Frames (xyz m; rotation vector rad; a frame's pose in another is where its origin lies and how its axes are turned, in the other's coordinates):
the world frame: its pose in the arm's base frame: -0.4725 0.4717 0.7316 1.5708 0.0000 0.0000
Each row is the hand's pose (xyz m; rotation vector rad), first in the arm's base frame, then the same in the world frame.
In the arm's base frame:
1: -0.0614 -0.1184 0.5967 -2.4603 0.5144 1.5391
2: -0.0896 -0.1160 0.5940 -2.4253 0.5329 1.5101
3: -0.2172 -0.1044 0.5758 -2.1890 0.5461 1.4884
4: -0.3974 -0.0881 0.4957 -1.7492 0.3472 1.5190
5: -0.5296 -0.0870 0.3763 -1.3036 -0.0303 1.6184
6: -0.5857 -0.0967 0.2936 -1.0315 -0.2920 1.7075
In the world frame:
1: 0.4111 -0.1349 0.5901 1.5737 -1.1762 -0.5869
2: 0.3829 -0.1376 0.5877 1.6158 -1.1922 -0.5703
3: 0.2553 -0.1558 0.5761 1.7991 -1.3111 -0.6073
4: 0.0751 -0.2359 0.5598 2.1157 -1.4419 -0.9054
5: -0.0571 -0.3553 0.5587 2.2925 -1.4414 -1.4964
6: -0.1132 -0.4380 0.5684 -2.0542 1.2625 1.7833

